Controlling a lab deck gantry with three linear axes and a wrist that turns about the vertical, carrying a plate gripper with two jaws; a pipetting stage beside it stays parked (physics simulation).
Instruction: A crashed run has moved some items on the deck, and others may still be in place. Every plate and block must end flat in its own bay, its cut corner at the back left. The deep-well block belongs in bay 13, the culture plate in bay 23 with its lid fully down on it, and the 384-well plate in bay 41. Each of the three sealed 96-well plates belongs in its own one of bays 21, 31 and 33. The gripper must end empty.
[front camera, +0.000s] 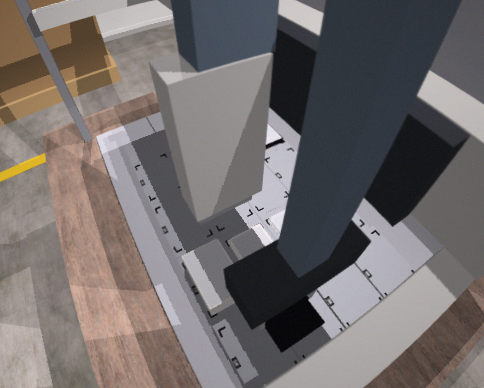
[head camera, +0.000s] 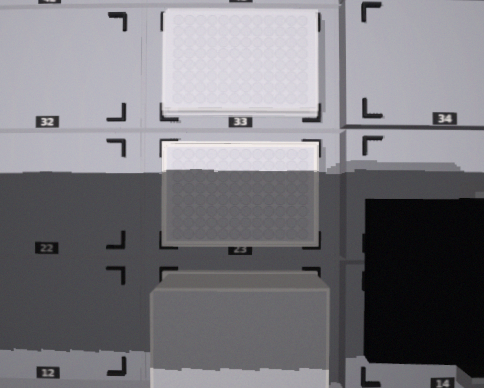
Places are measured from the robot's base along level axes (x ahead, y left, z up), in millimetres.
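Pixels of known places: robot's base, origin of its link: (front camera: 136, 167).
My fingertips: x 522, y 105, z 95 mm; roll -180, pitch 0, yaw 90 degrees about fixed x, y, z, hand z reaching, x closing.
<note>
Ahead of a thing's pixels: the offset from my fingertips to its middle. "pt": to the spot under its first point.
My gripper (front camera: 298, 314) hangs below its black body over the front part of the deck, near bays 14 and 24. It seems shut on a black plate @[dz -2, dx +1, dy +0 mm] (front camera: 295, 326) (head camera: 415, 285) held level above the deck; the jaws are hidden. The tall deep-well block @[dz -74, dx -130, dy -62 mm] (front camera: 209, 262) (head camera: 240, 327) stands at bay 13. A plate with a round-well pattern @[dz -88, dx -130, dy +45 mm] (front camera: 246, 243) (head camera: 240, 200) lies flat in bay 23, half in shadow; no separate lid edge can be made out. A white sealed plate @[dz -88, dx -130, dy +152 mm] (front camera: 276, 223) (head camera: 240, 60) lies in bay 33. Another white plate @[dz -88, dx -458, dy +259 mm] (front camera: 272, 134) shows partly at the far end.
The parked grey pipetting stage (front camera: 220, 135) hides much of the far deck in the front view. The black gripper body (front camera: 300, 285) and its column (front camera: 360, 125) hide more. Corner marks of bays 22, 32 and 34 show in the head view. A wooden rim @[pt dz -105, dx -428, dy -307 mm] (front camera: 75, 225) edges the deck.
</note>
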